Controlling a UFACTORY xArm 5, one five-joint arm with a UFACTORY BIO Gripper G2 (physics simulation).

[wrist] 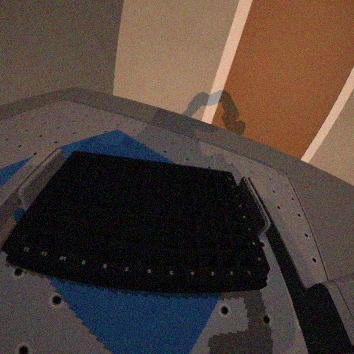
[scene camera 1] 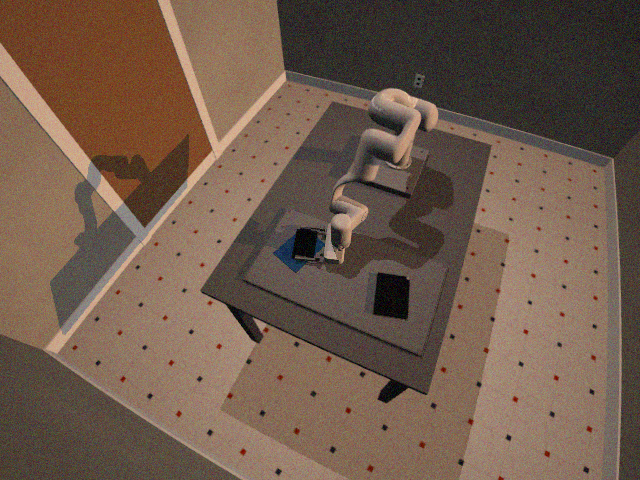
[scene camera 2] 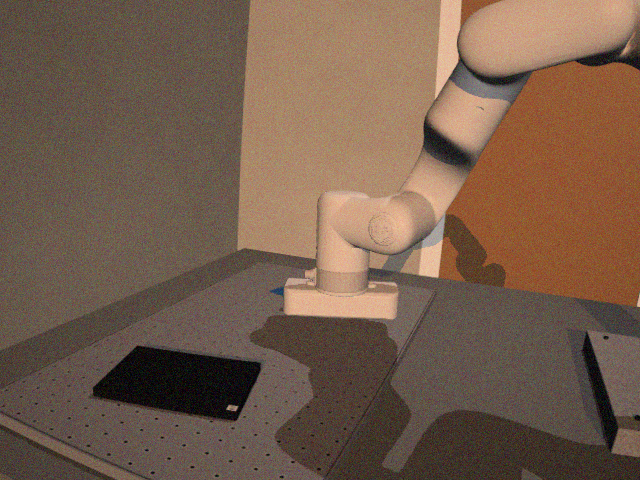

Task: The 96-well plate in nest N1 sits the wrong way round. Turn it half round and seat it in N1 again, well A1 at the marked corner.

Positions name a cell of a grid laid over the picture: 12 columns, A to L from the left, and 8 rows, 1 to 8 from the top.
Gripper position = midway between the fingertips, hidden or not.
gripper: wrist F4; scene camera 1 F5; scene camera 2 G5
